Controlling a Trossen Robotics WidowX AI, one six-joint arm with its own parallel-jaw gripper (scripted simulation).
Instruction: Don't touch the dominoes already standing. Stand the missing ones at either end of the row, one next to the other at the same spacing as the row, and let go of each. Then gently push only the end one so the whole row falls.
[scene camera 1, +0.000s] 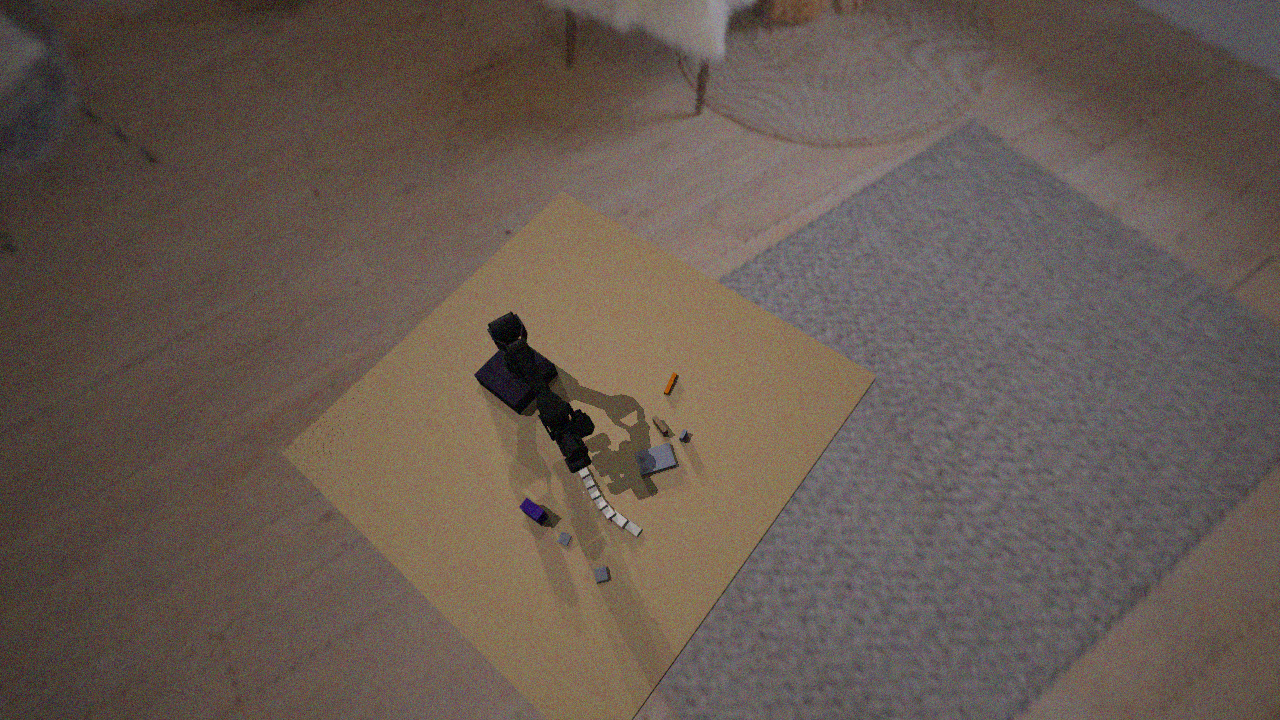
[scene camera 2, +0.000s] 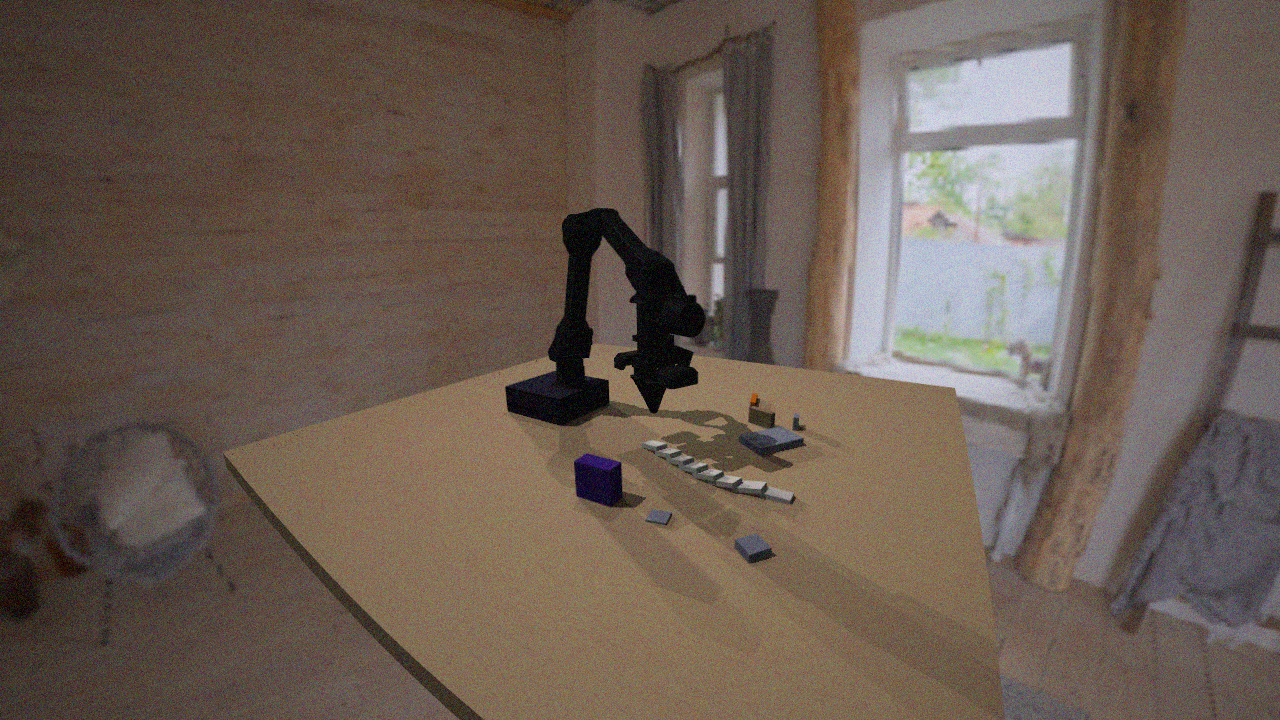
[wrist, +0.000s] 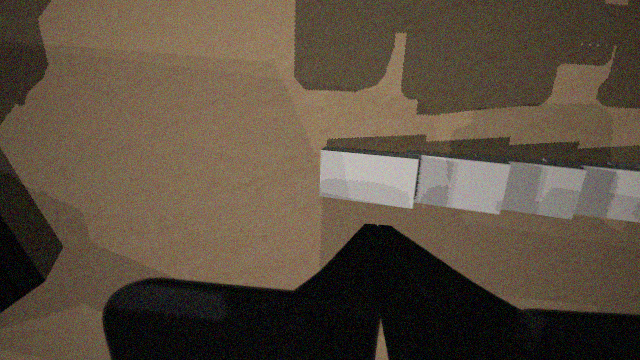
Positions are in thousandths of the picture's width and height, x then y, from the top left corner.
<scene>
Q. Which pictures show the flat blue-grey slab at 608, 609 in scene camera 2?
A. Scene camera 1 and scene camera 2 only.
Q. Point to a domino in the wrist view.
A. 748, 512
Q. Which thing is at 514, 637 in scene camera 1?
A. A flat blue-grey slab.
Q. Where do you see the gripper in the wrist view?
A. At 587, 660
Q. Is the gripper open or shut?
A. Shut.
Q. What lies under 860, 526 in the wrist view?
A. A domino.
</scene>
